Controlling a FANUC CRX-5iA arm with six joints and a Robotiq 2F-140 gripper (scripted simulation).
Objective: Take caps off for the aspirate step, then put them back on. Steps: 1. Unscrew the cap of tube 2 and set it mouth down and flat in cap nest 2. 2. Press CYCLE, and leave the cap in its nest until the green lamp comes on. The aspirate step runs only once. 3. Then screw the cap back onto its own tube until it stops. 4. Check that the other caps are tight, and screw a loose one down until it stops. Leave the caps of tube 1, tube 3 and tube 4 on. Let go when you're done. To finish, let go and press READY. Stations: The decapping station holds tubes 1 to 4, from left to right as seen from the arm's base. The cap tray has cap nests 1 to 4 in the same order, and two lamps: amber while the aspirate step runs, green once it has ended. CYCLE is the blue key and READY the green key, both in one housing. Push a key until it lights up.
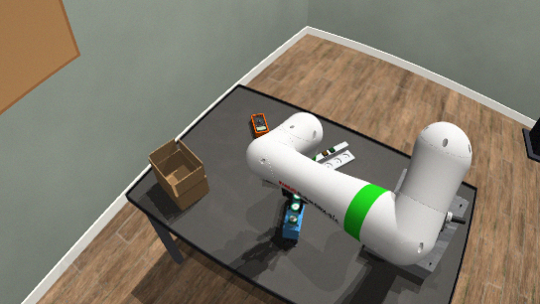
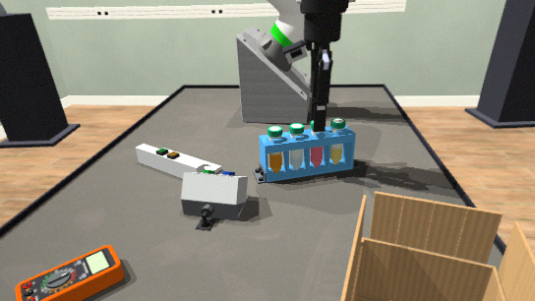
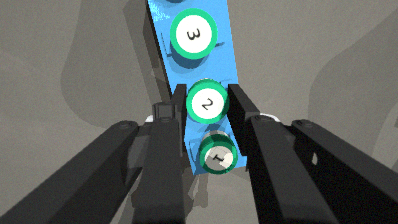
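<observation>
Now: the cap 2 3 cm below my hand. Round my hand: cap 1 (5 cm to the left, 3 cm below, 1 cm behind); then cap 4 (10 cm to the right, 3 cm below, 2 cm ahead); then cap 3 (5 cm to the right, 3 cm below, 1 cm ahead).
</observation>
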